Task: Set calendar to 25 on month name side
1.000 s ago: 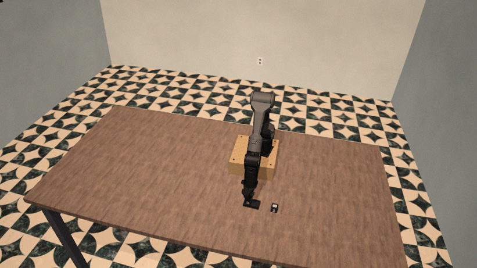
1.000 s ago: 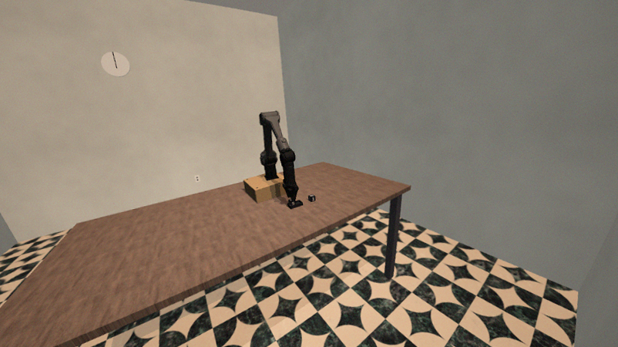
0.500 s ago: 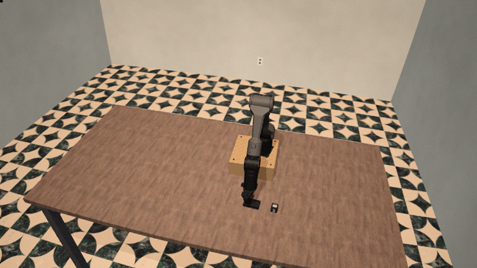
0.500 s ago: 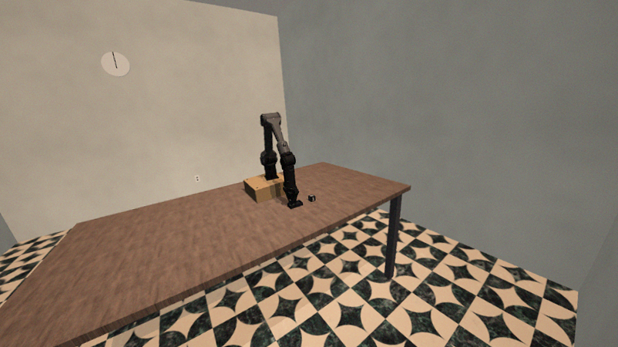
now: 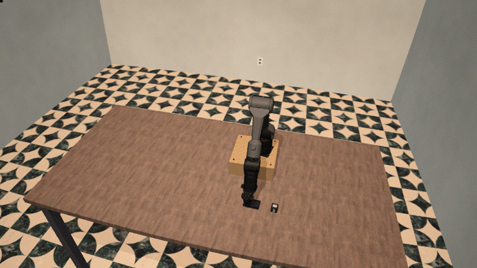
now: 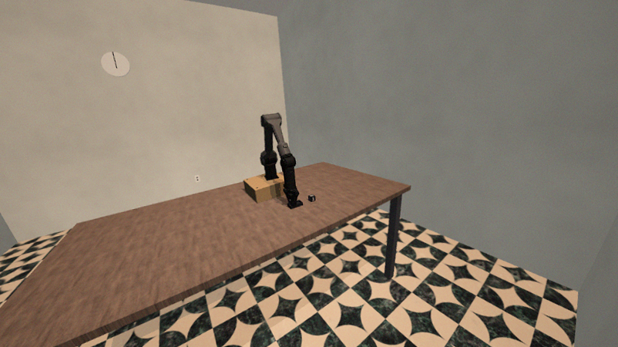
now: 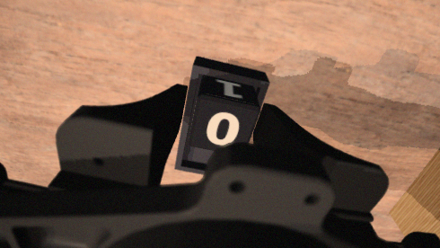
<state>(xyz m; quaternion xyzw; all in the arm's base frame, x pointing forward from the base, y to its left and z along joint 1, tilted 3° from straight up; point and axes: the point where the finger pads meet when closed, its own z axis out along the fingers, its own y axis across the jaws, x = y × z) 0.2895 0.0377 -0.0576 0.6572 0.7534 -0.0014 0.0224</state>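
Right now my hand is right at the dark cube. From my hand the other things lie so: tray 20 mm to the left, 20 mm below.
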